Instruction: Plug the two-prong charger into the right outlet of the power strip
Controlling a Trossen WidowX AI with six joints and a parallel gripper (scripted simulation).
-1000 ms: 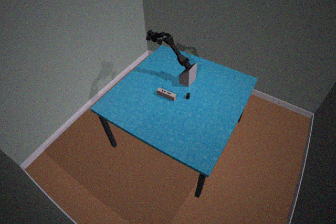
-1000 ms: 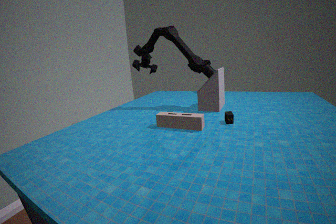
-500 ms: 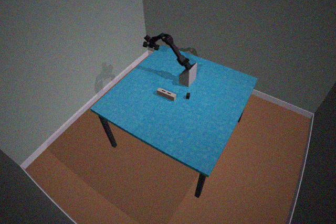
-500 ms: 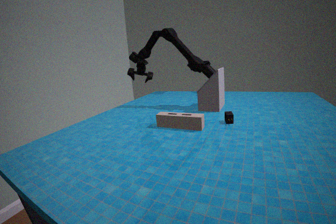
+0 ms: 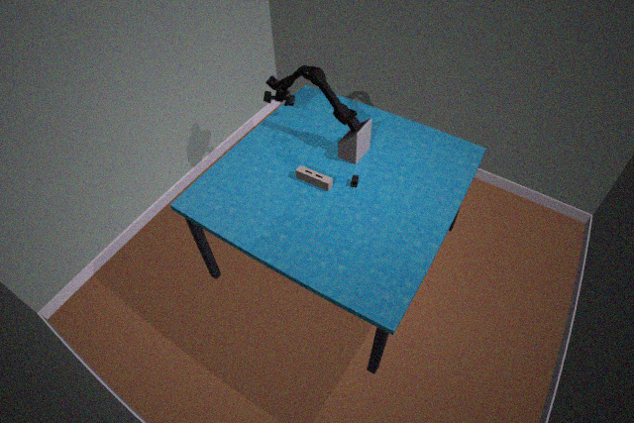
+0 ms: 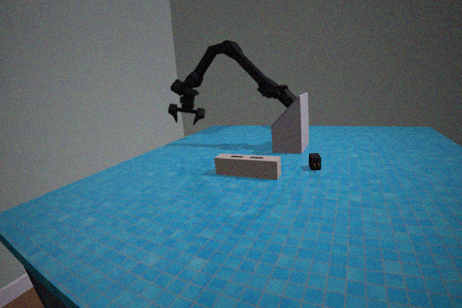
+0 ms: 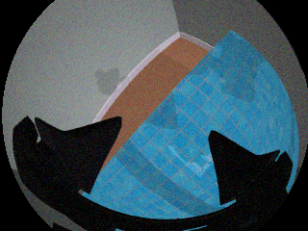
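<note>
Now: gripper tip 680 mm to the right of the black two-prong charger, 360 mm short of it and 70 mm above it.
</note>
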